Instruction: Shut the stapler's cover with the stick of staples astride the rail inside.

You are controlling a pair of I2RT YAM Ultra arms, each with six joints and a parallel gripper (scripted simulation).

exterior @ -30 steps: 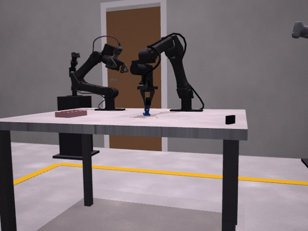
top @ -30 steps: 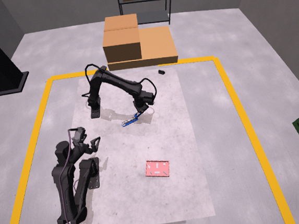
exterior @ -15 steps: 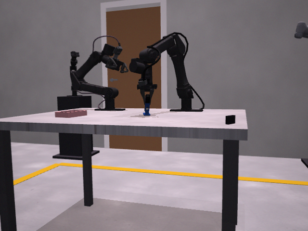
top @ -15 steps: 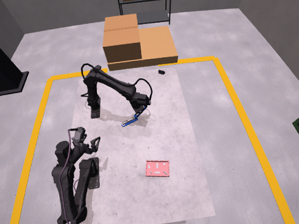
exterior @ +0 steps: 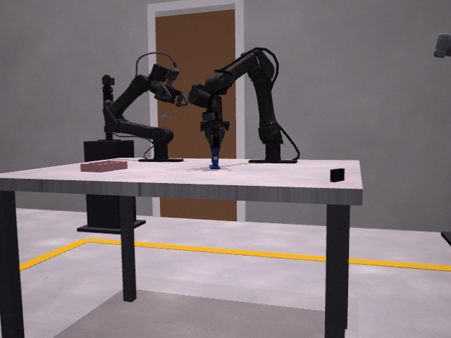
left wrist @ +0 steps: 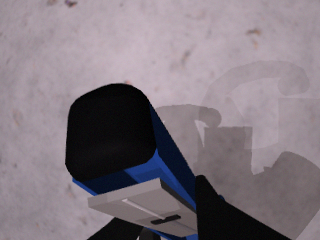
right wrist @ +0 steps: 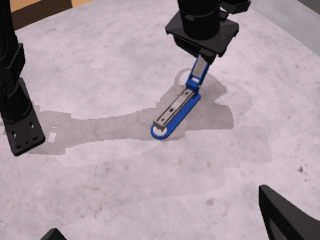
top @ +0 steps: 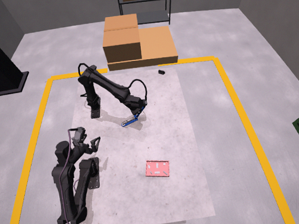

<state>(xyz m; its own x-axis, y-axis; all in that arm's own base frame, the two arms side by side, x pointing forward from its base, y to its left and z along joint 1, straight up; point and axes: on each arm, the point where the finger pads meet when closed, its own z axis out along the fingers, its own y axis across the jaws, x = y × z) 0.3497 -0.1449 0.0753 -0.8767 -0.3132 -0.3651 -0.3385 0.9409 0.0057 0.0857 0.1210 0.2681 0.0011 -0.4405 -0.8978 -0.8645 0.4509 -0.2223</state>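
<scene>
Now: left hand 40 mm past the stapler, 30 mm above it and 20 mm to the left of it. From my left hand the other things lie so: black block (420 mm to the left, 240 mm ahead, 60 mm below); then pink tray (410 mm to the right, 60 mm below, 60 mm ahead).
</scene>
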